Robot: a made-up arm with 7 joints.
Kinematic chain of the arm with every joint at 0, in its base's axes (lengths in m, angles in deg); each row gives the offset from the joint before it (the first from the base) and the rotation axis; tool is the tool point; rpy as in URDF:
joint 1: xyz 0 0 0.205 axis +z
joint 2: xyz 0 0 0 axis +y
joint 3: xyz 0 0 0.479 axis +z
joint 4: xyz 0.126 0 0 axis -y
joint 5: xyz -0.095 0 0.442 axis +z
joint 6: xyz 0 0 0 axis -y
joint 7: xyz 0.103 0 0 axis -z
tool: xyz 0 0 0 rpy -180 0 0
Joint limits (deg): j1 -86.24..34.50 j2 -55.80..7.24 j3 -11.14..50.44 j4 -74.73..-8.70 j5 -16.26..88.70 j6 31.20..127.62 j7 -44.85..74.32
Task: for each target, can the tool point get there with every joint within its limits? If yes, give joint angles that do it. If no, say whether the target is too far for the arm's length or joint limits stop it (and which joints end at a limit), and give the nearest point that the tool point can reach.
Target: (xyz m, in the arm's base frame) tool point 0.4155 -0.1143 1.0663
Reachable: yes | joints -20.31 -11.15 0.77 -65.92 49.12 68.03 -23.45
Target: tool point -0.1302 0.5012 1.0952
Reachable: yes | joints -58.87 -47.95 19.93 -32.14 38.13 65.12 24.95
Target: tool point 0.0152 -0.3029 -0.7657
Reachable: no: joint limits stop it (at a limit: joint 1, joint 2, joint 4, joint 6) | nearest point 0.0376 -0.6738 0.7403 | short by 1.551 m
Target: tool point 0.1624 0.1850 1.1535
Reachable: yes | joints 19.32 -23.69 12.86 -68.09 38.61 99.58 31.76
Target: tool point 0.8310 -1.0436 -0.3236
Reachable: no: too far | nearest point 0.4204 -0.5280 0.7403 | short by 1.252 m
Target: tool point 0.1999 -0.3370 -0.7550
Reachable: no: joint limits stop it (at a limit: joint 2, joint 4, joint 6) | nearest point 0.3443 -0.5805 0.7403 | short by 1.522 m
